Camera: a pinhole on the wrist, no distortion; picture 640 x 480 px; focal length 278.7 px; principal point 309.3 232.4 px. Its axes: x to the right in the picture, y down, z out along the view. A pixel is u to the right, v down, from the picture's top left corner.
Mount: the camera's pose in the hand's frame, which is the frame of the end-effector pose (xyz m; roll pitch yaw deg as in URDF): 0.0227 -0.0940 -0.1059 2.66 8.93 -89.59
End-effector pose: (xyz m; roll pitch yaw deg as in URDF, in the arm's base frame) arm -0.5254 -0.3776 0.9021 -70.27 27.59 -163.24
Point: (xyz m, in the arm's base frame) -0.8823 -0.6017 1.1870
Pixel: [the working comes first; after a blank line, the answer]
In the camera's frame: 0.2253 0.2218 0.3897

470.4 391.0
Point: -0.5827 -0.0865 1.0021
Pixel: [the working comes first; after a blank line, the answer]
In the camera's frame: 0.0976 -0.1014 -0.1285

behind the camera
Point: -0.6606 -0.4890 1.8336
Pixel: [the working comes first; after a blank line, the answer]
In the camera's frame: 0.6461 -0.2888 0.5950

612.0 97.1
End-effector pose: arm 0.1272 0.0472 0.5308 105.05 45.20 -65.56
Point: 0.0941 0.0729 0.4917
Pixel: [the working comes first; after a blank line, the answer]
In the camera's frame: -0.0682 -0.0147 0.1305

163.8 201.0
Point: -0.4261 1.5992 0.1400
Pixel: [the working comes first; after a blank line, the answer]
In the camera's frame: 1.2566 -0.8854 0.5897

outside the picture
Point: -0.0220 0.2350 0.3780
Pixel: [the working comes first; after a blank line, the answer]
In the camera's frame: 0.1158 -0.0675 0.2573

434.7 159.3
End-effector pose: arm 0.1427 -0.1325 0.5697 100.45 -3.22 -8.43
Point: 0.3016 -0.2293 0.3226
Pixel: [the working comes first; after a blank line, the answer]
In the camera's frame: 0.1094 0.1446 0.2371

437.9 402.4
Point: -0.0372 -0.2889 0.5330
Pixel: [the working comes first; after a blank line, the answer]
In the camera's frame: -0.1443 -0.1661 0.2779

164.6 65.8
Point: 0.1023 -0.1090 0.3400
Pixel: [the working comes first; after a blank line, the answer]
In the camera's frame: 0.1099 -0.0729 0.1524

510.3 99.1
